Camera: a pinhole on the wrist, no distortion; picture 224 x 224 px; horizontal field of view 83.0 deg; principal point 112.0 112.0 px. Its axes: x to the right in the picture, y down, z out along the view. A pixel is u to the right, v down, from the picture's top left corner.
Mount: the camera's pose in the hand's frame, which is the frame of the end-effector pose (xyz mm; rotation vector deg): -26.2 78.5 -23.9 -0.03 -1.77 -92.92
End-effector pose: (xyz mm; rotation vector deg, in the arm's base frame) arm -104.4 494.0 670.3 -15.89 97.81 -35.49
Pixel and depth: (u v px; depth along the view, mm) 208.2 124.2 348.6
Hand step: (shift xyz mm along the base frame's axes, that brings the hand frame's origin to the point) 293.6 -225.7 68.9
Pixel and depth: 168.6 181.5 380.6
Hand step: 296.7 -252.8 -131.1
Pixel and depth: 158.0 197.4 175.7
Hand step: 131.0 -71.7 -96.5
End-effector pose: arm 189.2 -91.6 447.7 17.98 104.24 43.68
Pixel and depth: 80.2 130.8 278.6
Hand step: 205.0 211.3 33.6
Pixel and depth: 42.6 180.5 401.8
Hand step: 228.6 463.0 -35.9
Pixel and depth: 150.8 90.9 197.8
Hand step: 180.9 42.5 27.9
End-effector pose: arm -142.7 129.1 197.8 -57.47 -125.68 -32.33
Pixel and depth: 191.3 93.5 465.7
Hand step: -267.9 90.4 -415.6
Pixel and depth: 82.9 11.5 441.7
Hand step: 193.2 186.6 -530.7
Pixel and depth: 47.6 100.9 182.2
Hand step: 97.8 182.7 -118.0
